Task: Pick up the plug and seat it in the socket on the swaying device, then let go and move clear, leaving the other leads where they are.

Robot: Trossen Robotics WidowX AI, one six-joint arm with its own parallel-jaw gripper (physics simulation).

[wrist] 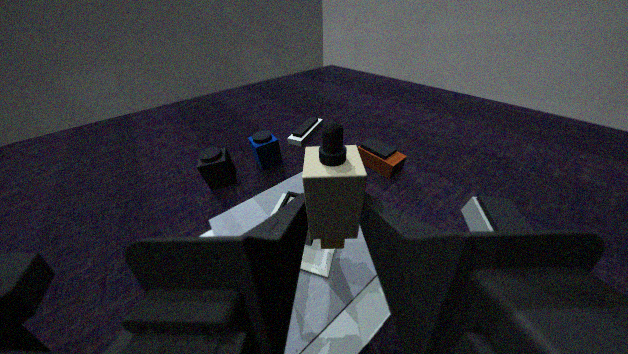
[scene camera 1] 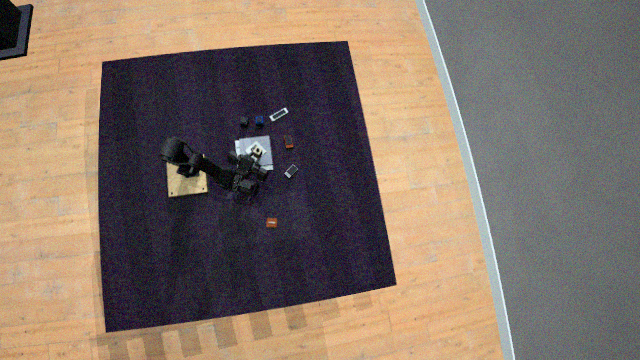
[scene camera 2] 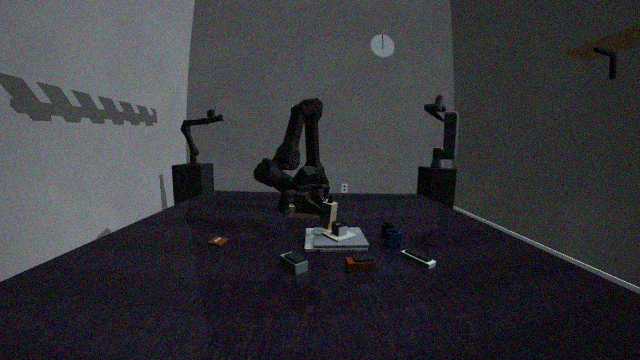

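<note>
The cream plug, with a black cable stub on top and a yellow-brown tip below, is upright between the fingers of my gripper. My gripper is shut on it. The pale grey device lies flat under the plug. A white plate on its top bears a small grey socket block. In scene camera 2 the plug shows just left of and behind the block. In the wrist view the plug and a finger hide most of the block. Contact between tip and socket cannot be told.
Around the device stand a black block, a blue block, a white strip, an orange block and a grey block. A flat orange piece lies farther off.
</note>
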